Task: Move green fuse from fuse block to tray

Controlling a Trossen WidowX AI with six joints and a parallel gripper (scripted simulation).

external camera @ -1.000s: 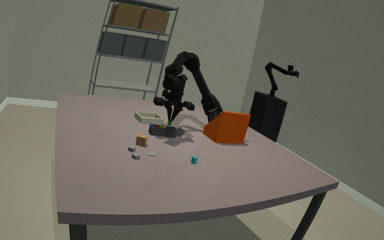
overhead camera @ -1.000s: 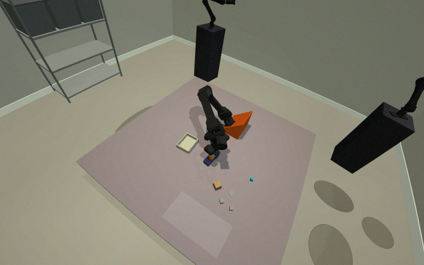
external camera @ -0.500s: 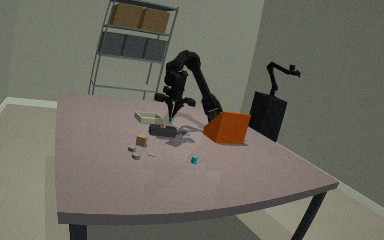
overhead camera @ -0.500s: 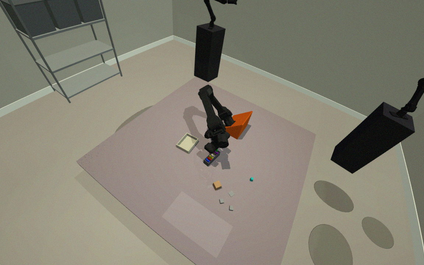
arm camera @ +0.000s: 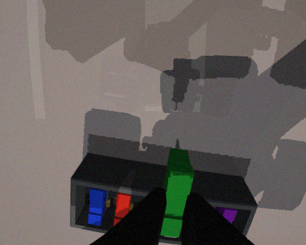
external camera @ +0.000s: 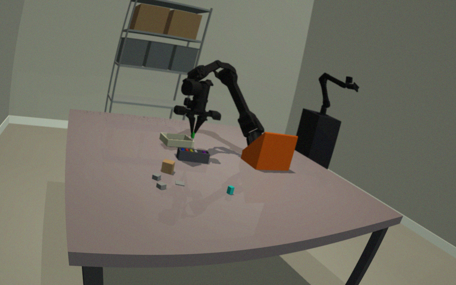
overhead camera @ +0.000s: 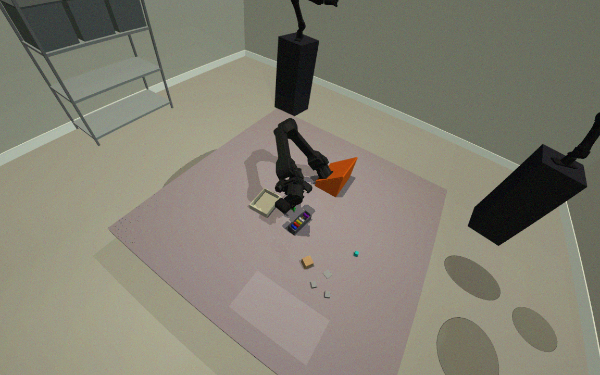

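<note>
Right now my gripper tip is 15 cm to the left of the tray, 9 cm above it and 3 cm short of it. The rest, counted from my gripper tip: green fuse: 1 cm below; then teal cube: 34 cm to the left, 8 cm below, 6 cm behind; then tan cube: 20 cm to the left, 13 cm ahead, 8 cm below.
</note>
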